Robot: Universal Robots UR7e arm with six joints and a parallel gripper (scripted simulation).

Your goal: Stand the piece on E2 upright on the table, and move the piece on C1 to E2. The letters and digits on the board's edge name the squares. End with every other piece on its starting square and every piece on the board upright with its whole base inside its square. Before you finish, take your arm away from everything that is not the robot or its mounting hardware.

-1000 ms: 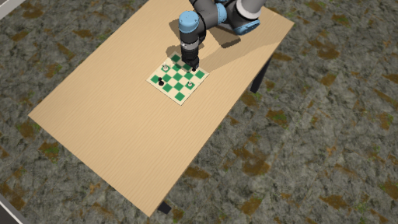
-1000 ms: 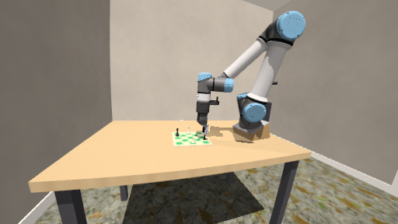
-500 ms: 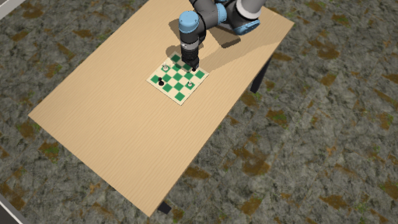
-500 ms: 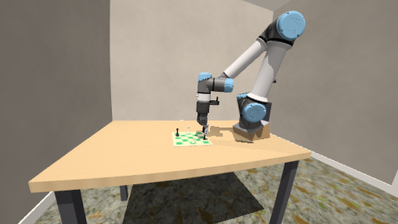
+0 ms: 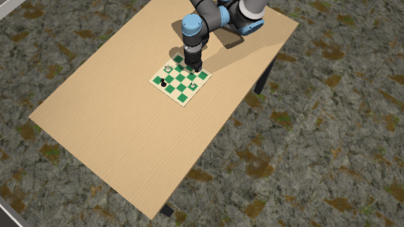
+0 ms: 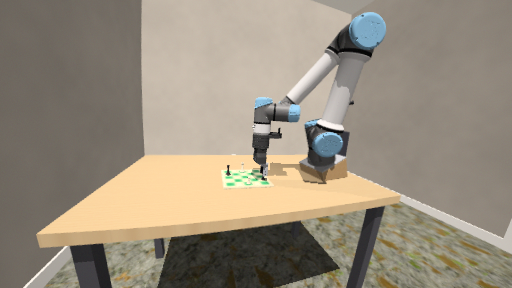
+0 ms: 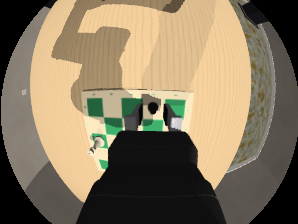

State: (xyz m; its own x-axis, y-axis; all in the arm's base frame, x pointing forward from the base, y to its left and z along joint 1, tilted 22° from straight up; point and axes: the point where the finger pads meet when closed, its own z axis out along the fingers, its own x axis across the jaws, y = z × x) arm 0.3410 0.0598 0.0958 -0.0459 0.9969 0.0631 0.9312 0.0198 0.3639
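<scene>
The small black piece lies 3 cm below my hand. From my hand the other things lie so: chessboard 8 cm ahead, 4 cm below, 3 cm to the right; small pale piece 8 cm ahead, 4 cm to the left, 3 cm below.
</scene>
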